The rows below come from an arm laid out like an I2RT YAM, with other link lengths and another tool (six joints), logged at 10 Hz.
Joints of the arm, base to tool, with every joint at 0 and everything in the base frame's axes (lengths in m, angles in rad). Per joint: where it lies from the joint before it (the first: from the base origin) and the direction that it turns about. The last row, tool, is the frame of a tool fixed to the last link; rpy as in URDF.
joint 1: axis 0 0 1 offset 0 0 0.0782
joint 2: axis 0 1 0 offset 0.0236 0.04 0.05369
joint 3: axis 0 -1 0 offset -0.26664 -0.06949 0
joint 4: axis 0 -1 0 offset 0.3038 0.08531 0.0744
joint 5: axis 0 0 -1 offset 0.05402 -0.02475 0.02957
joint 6: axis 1 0 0 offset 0.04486 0 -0.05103
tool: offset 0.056 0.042 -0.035 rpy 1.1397 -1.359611 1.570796
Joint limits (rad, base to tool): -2.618..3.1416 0..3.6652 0..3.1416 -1.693..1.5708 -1.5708..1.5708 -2.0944..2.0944
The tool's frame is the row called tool.
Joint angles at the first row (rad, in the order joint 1, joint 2, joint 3, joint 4, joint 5, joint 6):
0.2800, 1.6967, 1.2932, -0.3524, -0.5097, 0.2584
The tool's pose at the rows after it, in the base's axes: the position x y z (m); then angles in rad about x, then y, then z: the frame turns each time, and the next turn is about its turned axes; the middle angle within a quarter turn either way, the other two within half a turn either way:
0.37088 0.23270 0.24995 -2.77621 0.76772 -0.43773
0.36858 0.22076 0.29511 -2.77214 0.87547 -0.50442
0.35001 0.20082 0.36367 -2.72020 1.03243 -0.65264
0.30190 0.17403 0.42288 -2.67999 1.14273 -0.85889
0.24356 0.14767 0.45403 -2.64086 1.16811 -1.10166
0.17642 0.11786 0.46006 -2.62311 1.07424 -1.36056
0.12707 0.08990 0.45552 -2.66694 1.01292 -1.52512
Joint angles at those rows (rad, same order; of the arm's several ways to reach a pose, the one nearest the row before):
0.2794, 1.6728, 1.3283, -0.3866, -0.4867, 0.2284
0.2630, 1.6096, 1.4098, -0.4663, -0.4541, 0.1500
0.2409, 1.5085, 1.5311, -0.5875, -0.4233, 0.0236
0.2273, 1.3912, 1.6561, -0.8000, -0.3791, -0.1652
0.2270, 1.3008, 1.7584, -1.0449, -0.3397, -0.3831
0.2269, 1.2212, 1.8142, -1.3417, -0.3261, -0.6469
0.2270, 1.1353, 1.8010, -1.5309, -0.2679, -0.8527

